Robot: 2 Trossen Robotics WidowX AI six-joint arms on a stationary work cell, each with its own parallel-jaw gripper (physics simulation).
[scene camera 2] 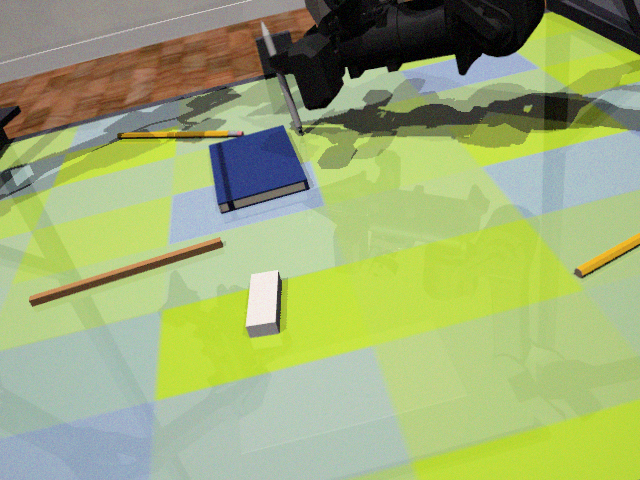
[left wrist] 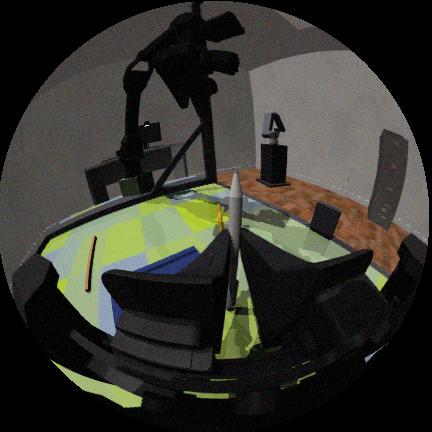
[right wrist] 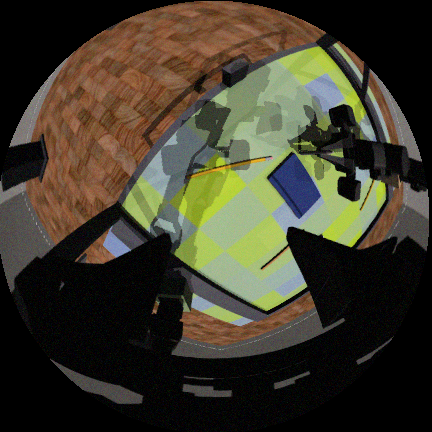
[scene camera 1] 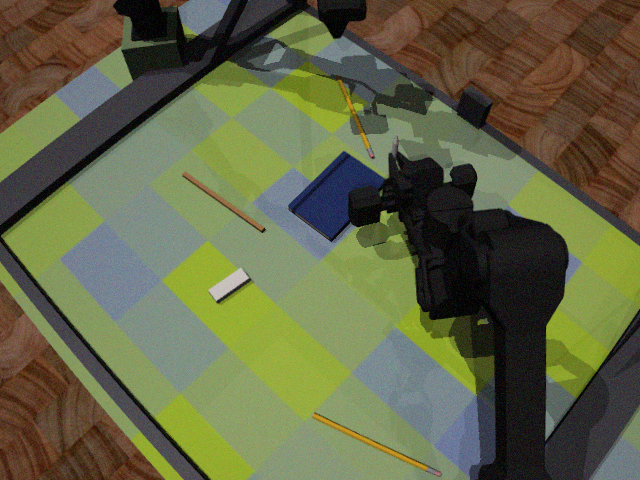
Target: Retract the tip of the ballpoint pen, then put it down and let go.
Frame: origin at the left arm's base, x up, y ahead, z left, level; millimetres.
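Where they show: left gripper, fingertip midpoint: [scene camera 2: 271, 60] [left wrist: 233, 233] [right wrist: 317, 152] [scene camera 1: 393, 154]; right gripper, fingertip midpoint: [left wrist: 193, 112] [right wrist: 230, 236]; right arm's base, link origin: [left wrist: 134, 174] [right wrist: 170, 303] [scene camera 1: 149, 26].
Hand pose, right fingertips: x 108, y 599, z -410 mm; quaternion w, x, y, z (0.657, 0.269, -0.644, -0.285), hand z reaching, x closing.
Each offset is from my right fingertips to the centre of the thing.
The grey ballpoint pen {dz +70, dx -144, dy -182 mm} [scene camera 1: 395, 146] [scene camera 2: 286, 95] [left wrist: 236, 207] stands tilted, its pointed end up, in my left gripper [scene camera 2: 281, 63] [left wrist: 233, 233], which is shut on it. The pen's lower end shows past the blue book's far right corner in scene camera 2, close to the table; I cannot tell if it touches. Whether the writing tip is out or in is too small to tell. My right gripper [right wrist: 230, 236] is open and empty, high over the far left part of the table in scene camera 1. Its fingers stand wide apart in the right wrist view.
A blue book {dz +136, dx -206, dy -128 mm} [scene camera 1: 330, 198] [scene camera 2: 258, 165] [right wrist: 295, 185] lies beside the left gripper. A yellow pencil {dz -10, dx -209, dy -43 mm} [scene camera 1: 354, 112] [scene camera 2: 178, 134] lies behind it. A brown stick {dz +265, dx -209, dy +7 mm} [scene camera 1: 222, 201] [scene camera 2: 129, 270], a white eraser {dz +363, dx -206, dy -108 mm} [scene camera 1: 229, 284] [scene camera 2: 263, 299] and another yellow pencil {dz +401, dx -209, dy -421 mm} [scene camera 1: 374, 442] [scene camera 2: 610, 255] lie on the table.
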